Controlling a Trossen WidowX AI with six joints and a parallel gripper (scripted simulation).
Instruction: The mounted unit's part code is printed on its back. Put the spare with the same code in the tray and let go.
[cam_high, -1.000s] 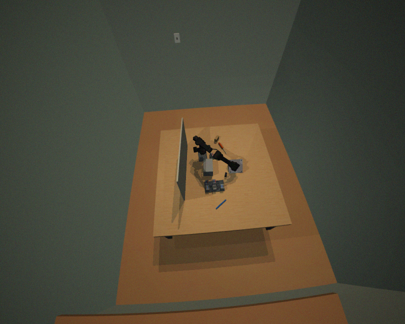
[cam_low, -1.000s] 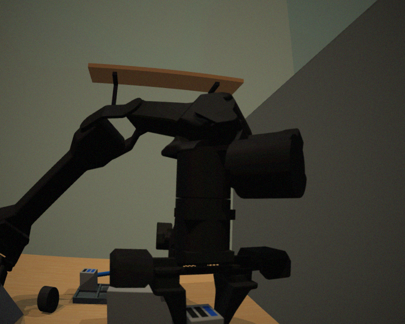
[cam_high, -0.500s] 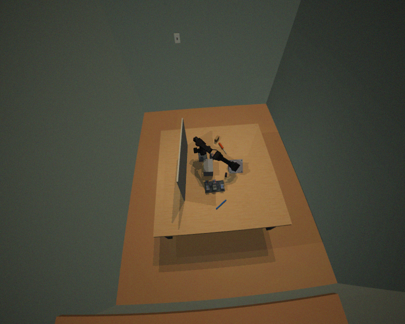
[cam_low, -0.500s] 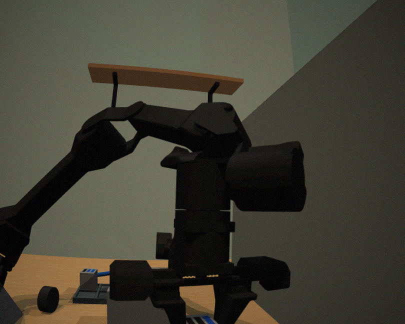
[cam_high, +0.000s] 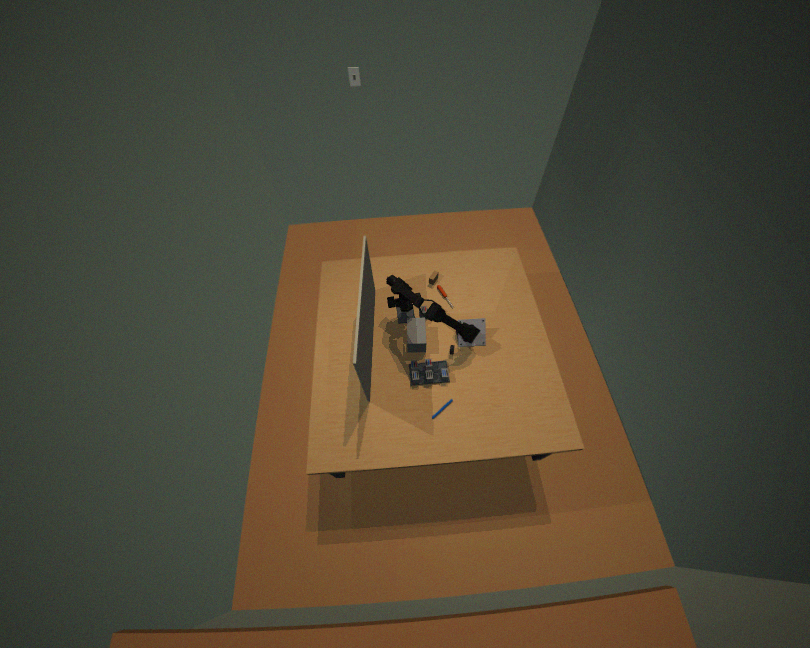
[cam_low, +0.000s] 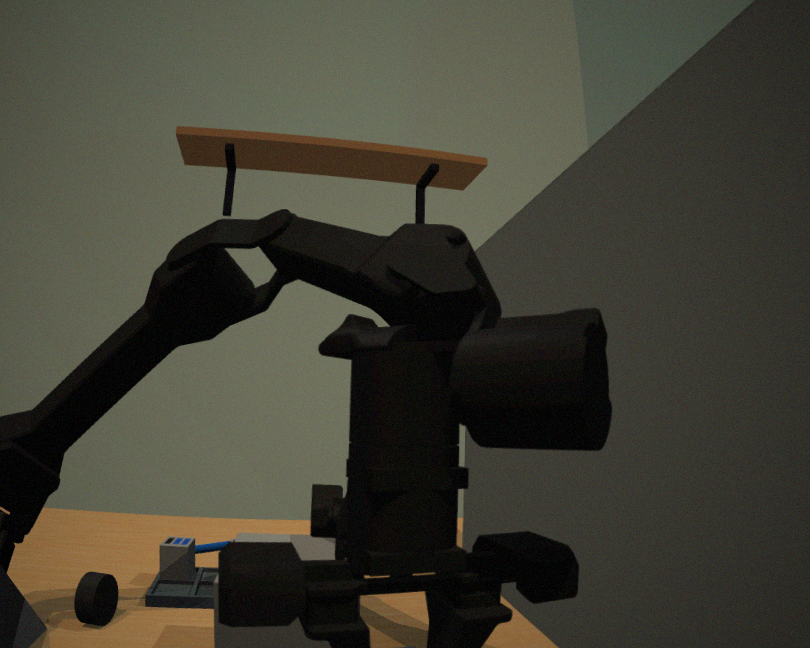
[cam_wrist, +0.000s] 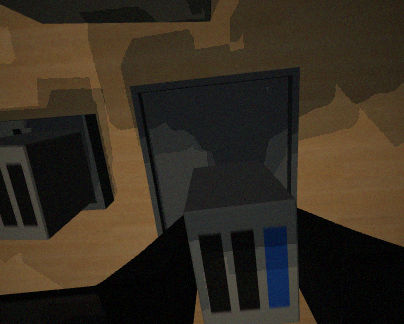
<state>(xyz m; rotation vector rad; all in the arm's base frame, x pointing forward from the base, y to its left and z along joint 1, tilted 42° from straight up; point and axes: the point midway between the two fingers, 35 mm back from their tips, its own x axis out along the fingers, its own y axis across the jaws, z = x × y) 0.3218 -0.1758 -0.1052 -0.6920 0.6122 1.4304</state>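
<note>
The dark tray lies 40 mm below my gripper tip. From my gripper tip the other things lie so: tan cardboard box (220 mm to the right, 200 mm behind, 20 mm below); grey mounted unit (190 mm to the left, 40 mm behind); grey spare block (20 mm above).
</note>
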